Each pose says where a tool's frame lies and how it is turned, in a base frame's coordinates. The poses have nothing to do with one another.
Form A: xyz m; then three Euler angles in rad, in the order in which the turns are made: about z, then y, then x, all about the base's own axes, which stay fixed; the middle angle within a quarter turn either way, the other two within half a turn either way.
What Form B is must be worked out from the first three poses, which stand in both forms.
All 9 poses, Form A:
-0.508, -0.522, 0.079, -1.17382, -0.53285, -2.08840
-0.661, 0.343, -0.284, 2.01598, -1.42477, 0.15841
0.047, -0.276, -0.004, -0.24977, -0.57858, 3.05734
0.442, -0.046, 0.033, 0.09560, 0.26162, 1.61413
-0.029, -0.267, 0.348, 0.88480, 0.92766, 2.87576
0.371, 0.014, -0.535, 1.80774, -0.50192, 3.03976
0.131, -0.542, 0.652, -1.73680, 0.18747, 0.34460
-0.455, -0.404, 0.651, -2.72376, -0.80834, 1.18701
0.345, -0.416, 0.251, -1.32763, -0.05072, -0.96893
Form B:
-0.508, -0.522, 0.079, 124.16, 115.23, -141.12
-0.661, 0.343, -0.284, -178.67, 81.74, -73.67
0.047, -0.276, -0.004, -172.66, 146.54, -5.53
0.442, -0.046, 0.033, -75.00, 92.40, 96.12
-0.029, -0.267, 0.348, -11.14, 125.36, -148.10
0.371, 0.014, -0.535, -169.51, 150.71, 115.57
0.131, -0.542, 0.652, -60.68, 22.37, -36.95
-0.455, -0.404, 0.651, -138.47, 75.01, -49.78
0.345, -0.416, 0.251, 93.52, 55.57, -168.06

